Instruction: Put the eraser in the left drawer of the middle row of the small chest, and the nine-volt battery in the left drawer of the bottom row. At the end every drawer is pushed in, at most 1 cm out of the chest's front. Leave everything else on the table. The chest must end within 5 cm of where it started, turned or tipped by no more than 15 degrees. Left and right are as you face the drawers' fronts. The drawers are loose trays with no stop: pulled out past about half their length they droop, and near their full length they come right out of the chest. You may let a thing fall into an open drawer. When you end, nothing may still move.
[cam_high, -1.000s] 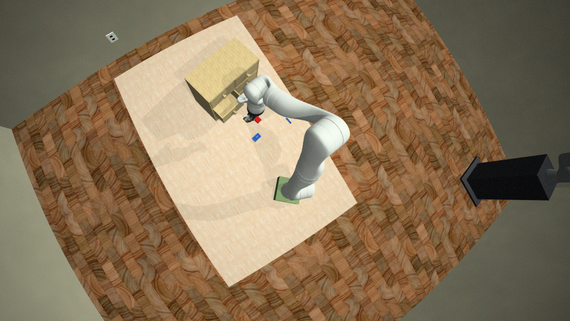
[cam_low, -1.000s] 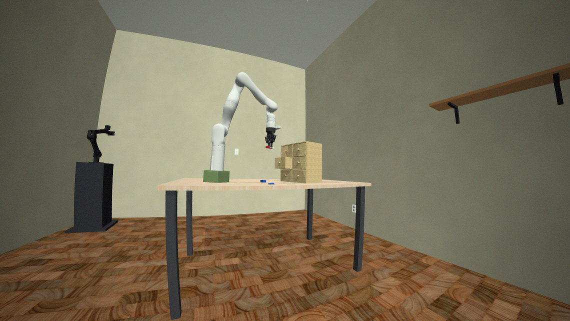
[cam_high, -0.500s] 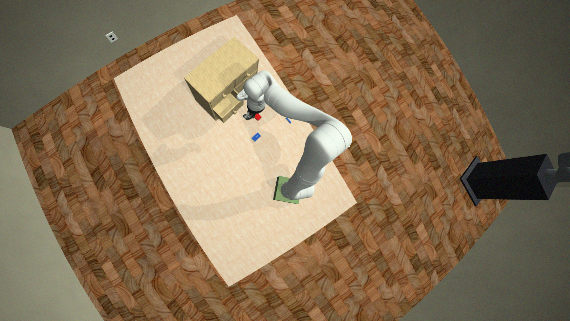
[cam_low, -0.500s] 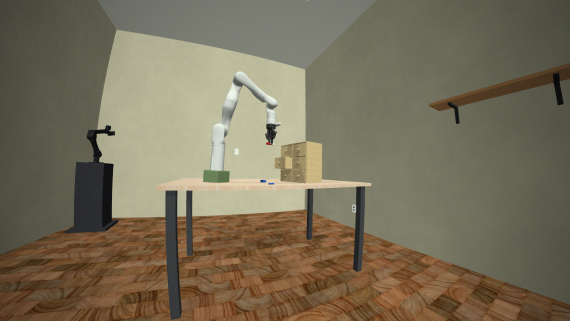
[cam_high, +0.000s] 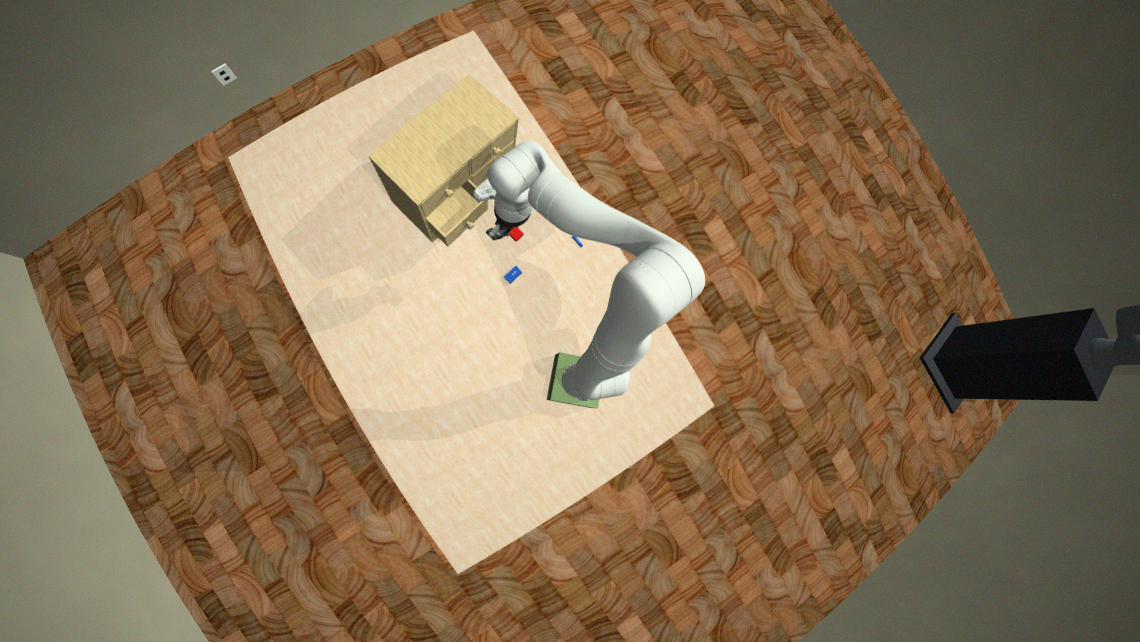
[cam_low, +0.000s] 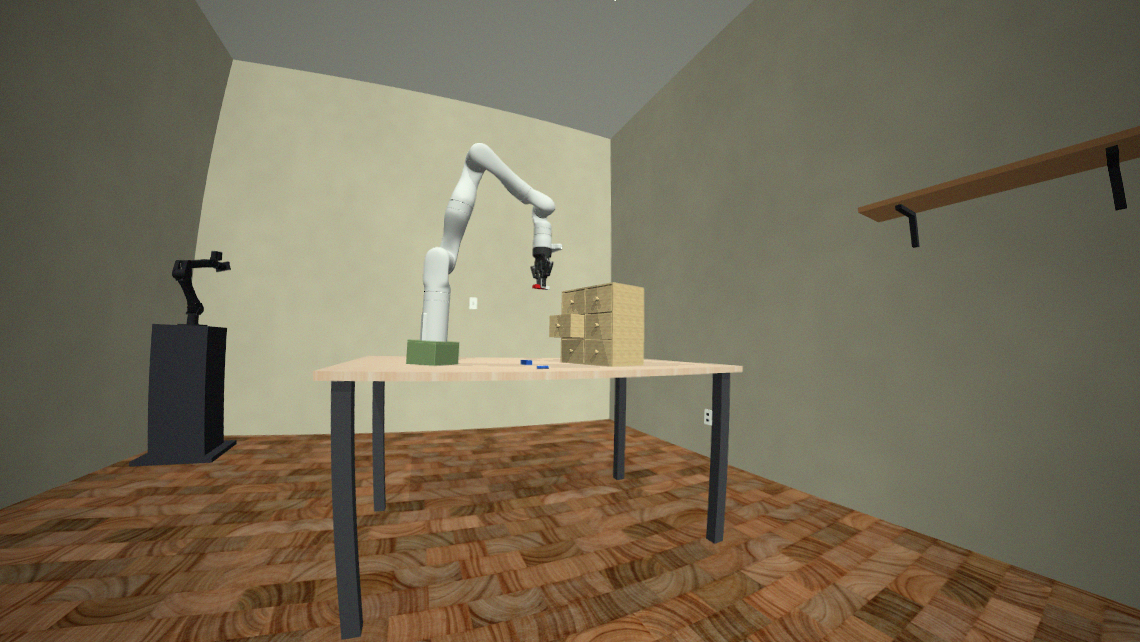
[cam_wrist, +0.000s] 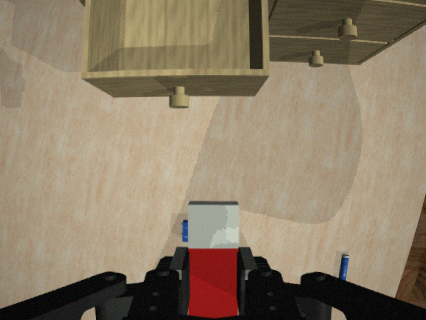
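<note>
Now: the red eraser 10 mm ahead of my hand and 10 mm below it. Also, from my hand: blue nine-volt battery: 50 mm behind, 20 mm to the left, 310 mm below; then thin blue stick: 80 mm behind, 200 mm to the right, 310 mm below.
</note>
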